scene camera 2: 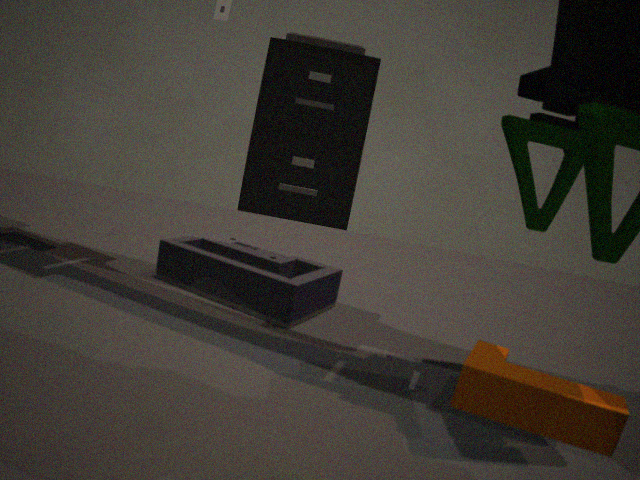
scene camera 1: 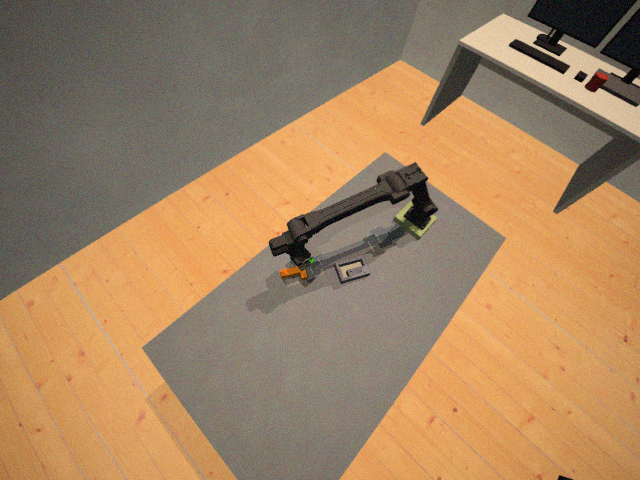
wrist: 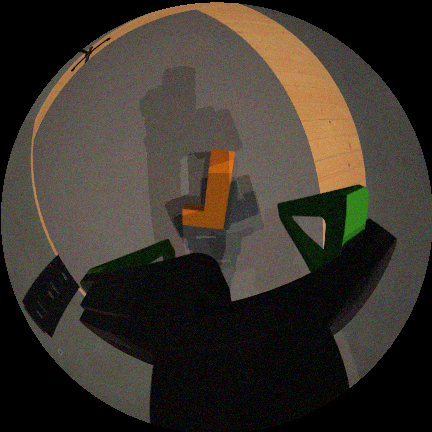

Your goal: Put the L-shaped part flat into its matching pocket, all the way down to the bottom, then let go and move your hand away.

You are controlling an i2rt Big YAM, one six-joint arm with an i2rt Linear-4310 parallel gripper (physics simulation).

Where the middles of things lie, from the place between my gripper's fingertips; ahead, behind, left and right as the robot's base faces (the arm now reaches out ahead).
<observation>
My gripper is now 1 cm short of the orange L-shaped part (scene camera 2: pixel 488 386), 1 cm to the right of it and 10 cm above it. From my hand the other things lie so: dark pocket block (scene camera 2: pixel 280 288) 17 cm behind, 19 cm to the left, 10 cm below.
</observation>
